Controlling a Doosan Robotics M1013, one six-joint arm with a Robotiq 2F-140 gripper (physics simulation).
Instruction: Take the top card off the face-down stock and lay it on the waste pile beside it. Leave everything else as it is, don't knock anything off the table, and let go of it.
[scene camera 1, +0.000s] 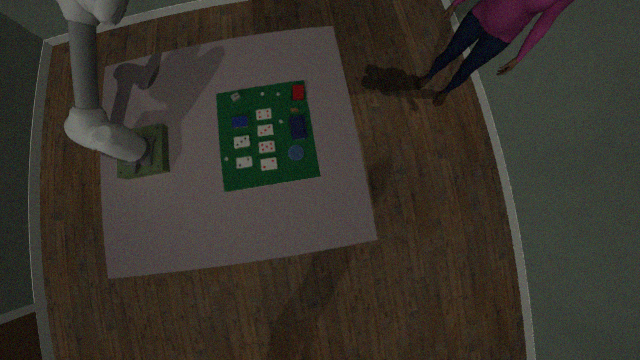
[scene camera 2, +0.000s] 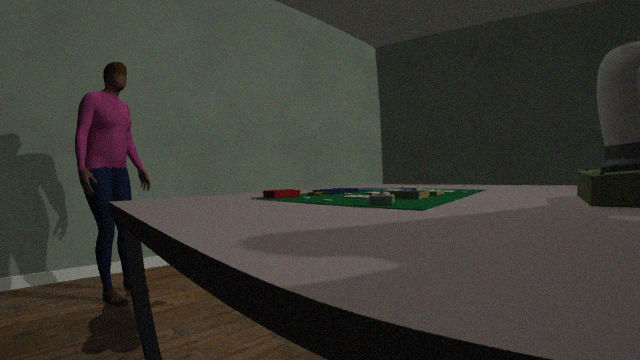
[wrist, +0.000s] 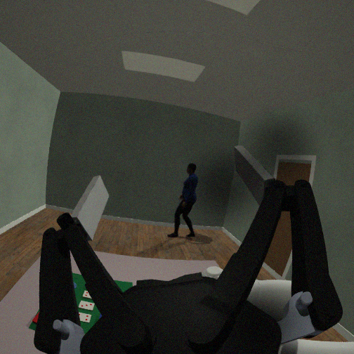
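Where they show: arm's base at its link origin: (scene camera 1: 139, 151).
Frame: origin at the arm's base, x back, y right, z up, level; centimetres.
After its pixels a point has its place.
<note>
The face-down stock (scene camera 1: 239, 121) (scene camera 2: 411, 193) is a small blue-backed stack on the green mat (scene camera 1: 250, 183) @(z -7.1, x -64.6, y 17.2 cm) (scene camera 2: 420, 206) @(z -7.2, x -43.0, y -33.4 cm). A white face-up pile (scene camera 1: 241, 141) @(z -5.8, x -58.6, y -6.4 cm) lies beside it in the first scene view and looks like the waste pile. Another face-up card (scene camera 1: 244, 162) @(z -6.9, x -60.7, y 5.5 cm) lies farther along that row. My gripper (wrist: 167, 172) is open and empty in the wrist view, its two pads wide apart. It points across the room, away from the cards, and does not show in either scene view. The stock is mostly hidden behind the gripper's linkage in the wrist view.
The mat also holds several face-up cards (scene camera 1: 266, 146) @(z -6.1, x -72.9, y -3.5 cm), a red box (scene camera 1: 298, 92) @(z -5.2, x -90.2, y -36.4 cm) (scene camera 2: 281, 193) @(z -5.9, x -86.6, y -38.9 cm), a dark blue item (scene camera 1: 298, 126) @(z -6.0, x -90.6, y -15.3 cm), a blue disc (scene camera 1: 296, 152) @(z -6.8, x -89.7, y -0.3 cm) and a grey block (scene camera 1: 235, 97) @(z -5.0, x -53.1, y -33.3 cm) (scene camera 2: 382, 200) @(z -6.2, x -51.4, y -35.6 cm). The arm stands on a green base (scene camera 1: 161, 150) @(z -1.1, x -13.2, y -0.4 cm). People stand beyond the table (scene camera 1: 200, 235).
</note>
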